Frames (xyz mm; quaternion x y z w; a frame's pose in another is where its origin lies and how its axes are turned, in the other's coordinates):
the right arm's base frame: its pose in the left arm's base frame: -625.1 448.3 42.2 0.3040 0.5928 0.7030 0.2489
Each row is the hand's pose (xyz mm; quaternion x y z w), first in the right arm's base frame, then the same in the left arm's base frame.
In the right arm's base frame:
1: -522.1 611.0 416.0 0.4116 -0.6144 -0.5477 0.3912
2: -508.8 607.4 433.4 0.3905 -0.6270 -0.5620 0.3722
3: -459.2 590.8 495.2 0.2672 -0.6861 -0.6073 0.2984
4: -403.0 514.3 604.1 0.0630 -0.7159 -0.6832 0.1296
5: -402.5 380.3 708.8 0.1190 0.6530 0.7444 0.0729
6: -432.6 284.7 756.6 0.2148 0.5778 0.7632 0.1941
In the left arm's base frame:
1: 42.8 255.3 621.6 0.3286 0.5349 -0.2921 0.7215
2: 46.1 277.3 621.7 0.3180 0.5100 -0.3003 0.7407
3: 56.3 357.5 618.9 0.2795 0.3786 -0.3084 0.8267
4: 95.3 485.0 563.2 0.1534 0.1506 -0.3339 0.9178
5: 169.2 580.0 443.1 -0.0340 -0.0631 -0.3645 0.9284
6: 223.6 607.8 350.3 -0.1587 -0.1779 -0.3747 0.8960

